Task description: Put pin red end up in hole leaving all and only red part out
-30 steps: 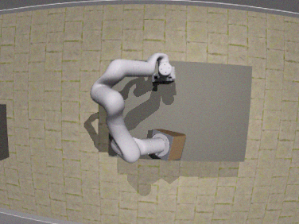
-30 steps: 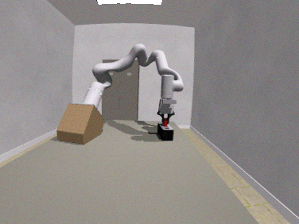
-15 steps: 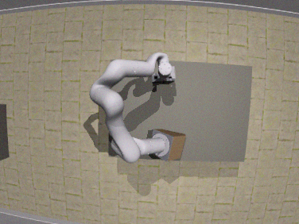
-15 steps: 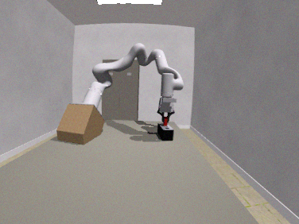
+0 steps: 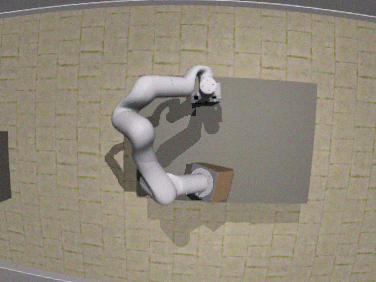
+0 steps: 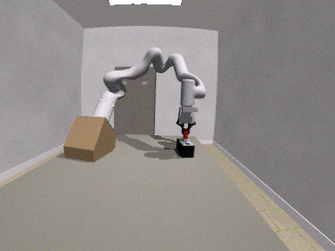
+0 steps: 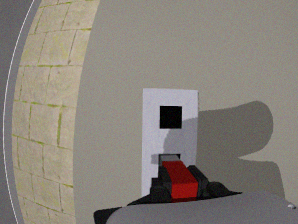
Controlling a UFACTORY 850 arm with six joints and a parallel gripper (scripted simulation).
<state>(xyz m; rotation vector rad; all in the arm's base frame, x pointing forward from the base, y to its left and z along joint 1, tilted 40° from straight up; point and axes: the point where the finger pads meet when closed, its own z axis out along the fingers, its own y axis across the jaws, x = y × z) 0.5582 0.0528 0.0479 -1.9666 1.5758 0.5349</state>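
Right now my hand is 10 cm above the block. Also, from my hand: pin 1 cm below.
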